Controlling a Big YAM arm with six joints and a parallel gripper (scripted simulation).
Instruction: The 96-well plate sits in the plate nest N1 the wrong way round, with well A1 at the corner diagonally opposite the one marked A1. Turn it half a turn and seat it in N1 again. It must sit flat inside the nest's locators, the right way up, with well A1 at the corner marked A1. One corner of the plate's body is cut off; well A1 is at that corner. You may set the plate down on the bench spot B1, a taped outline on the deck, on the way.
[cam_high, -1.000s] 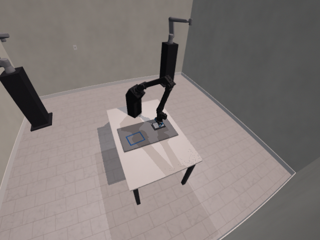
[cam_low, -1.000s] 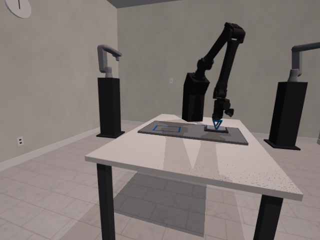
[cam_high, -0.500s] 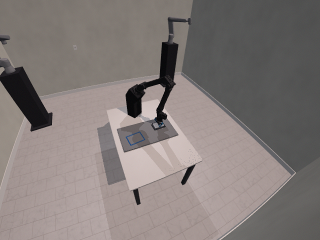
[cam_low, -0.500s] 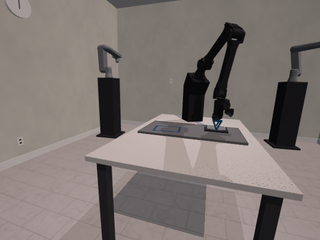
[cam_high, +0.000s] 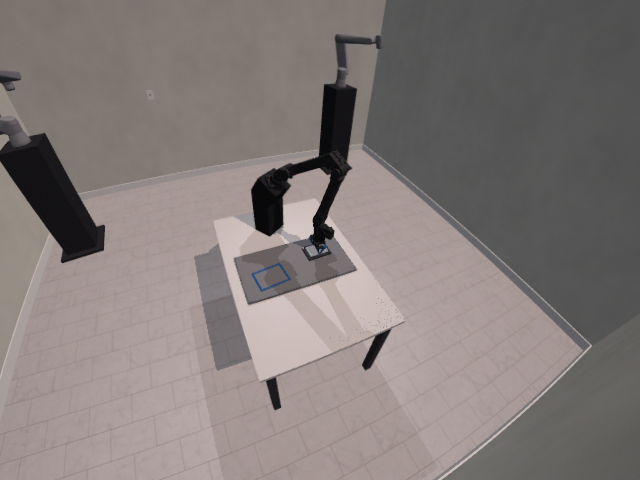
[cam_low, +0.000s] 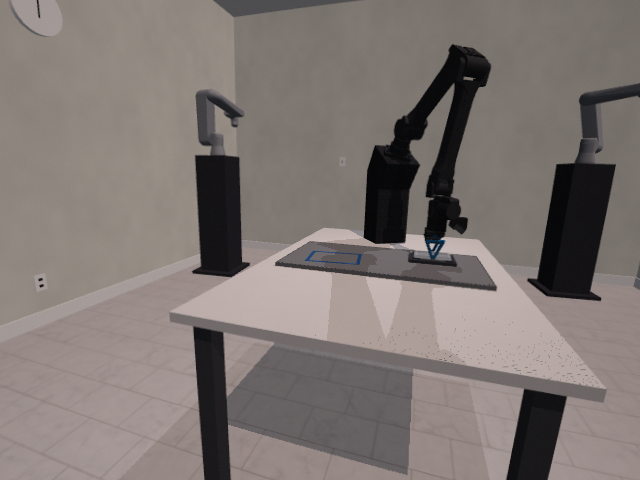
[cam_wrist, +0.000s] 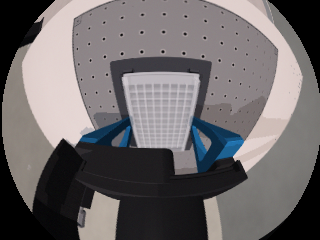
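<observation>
My gripper is now 1 cm above the 96-well plate. Also, from my hand: dark plate nest N1: 2 cm below.
</observation>
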